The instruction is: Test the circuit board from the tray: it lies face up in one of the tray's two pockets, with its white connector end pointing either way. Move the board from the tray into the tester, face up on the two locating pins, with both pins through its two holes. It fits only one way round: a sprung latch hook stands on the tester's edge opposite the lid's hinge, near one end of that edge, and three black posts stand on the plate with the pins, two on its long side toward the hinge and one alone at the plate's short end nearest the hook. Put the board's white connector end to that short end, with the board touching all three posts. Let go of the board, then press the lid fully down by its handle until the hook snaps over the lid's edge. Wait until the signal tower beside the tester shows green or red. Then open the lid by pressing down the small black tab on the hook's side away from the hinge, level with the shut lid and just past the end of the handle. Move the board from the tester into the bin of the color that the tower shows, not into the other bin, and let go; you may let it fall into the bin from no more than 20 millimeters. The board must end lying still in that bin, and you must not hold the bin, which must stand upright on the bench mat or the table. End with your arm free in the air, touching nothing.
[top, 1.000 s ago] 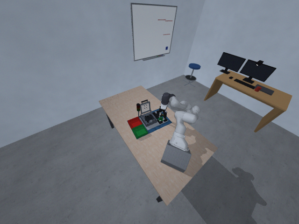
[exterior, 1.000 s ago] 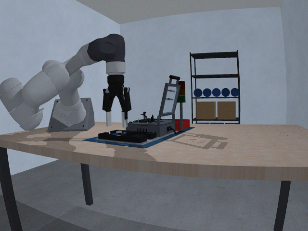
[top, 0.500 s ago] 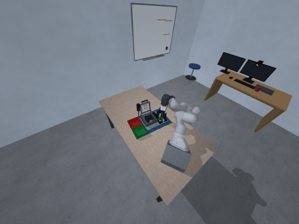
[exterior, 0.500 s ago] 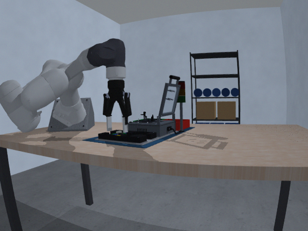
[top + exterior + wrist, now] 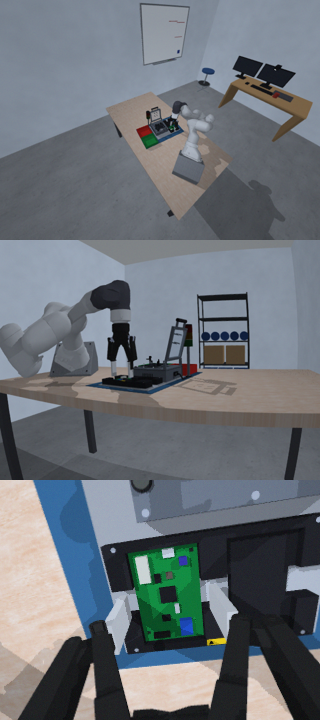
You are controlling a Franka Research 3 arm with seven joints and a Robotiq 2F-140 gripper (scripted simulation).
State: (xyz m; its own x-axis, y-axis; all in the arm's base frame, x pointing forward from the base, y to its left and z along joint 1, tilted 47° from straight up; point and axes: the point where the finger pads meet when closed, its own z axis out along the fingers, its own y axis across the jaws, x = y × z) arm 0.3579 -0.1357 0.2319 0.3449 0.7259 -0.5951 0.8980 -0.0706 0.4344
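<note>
The green circuit board lies 4 cm below my hand. From my hand the other things lie so: tester plate (14 cm to the left, 12 cm ahead, 1 cm above); then tester lid (23 cm ahead, 13 cm above, 9 cm to the left); then black latch hook (21 cm to the left, 8 cm ahead, 3 cm above).
</note>
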